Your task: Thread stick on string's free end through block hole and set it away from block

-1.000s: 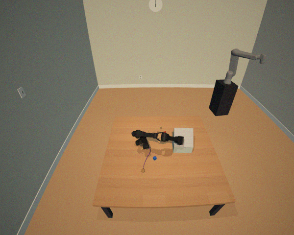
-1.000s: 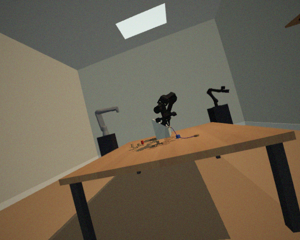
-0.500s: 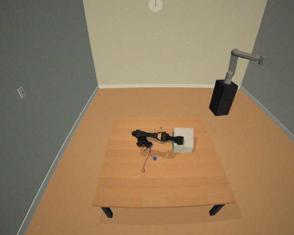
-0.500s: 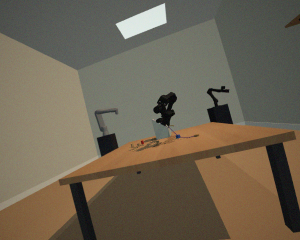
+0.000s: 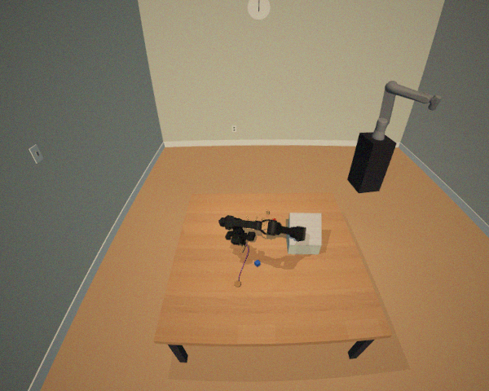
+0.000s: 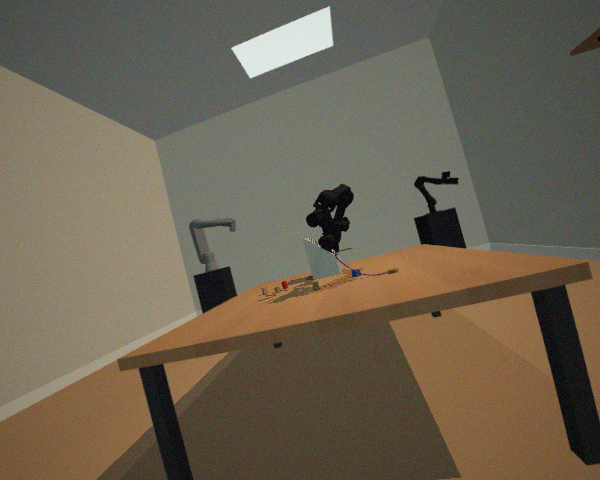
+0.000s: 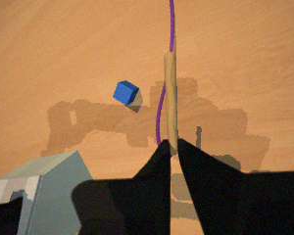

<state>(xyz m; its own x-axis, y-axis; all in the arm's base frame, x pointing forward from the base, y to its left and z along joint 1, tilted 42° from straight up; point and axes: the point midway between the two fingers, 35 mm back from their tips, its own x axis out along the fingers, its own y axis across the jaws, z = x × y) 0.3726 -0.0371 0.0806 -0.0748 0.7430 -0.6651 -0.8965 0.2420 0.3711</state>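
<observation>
Right now my gripper tip is 10 mm short of the thin wooden stick and 10 mm to the right of it. Round my gripper tip: blue block: 80 mm behind, 60 mm to the left, 120 mm below; wooden cylinder: 20 mm behind, 130 mm to the right, 120 mm below; round wooden button: 70 mm ahead, 200 mm to the left, 130 mm below.
</observation>
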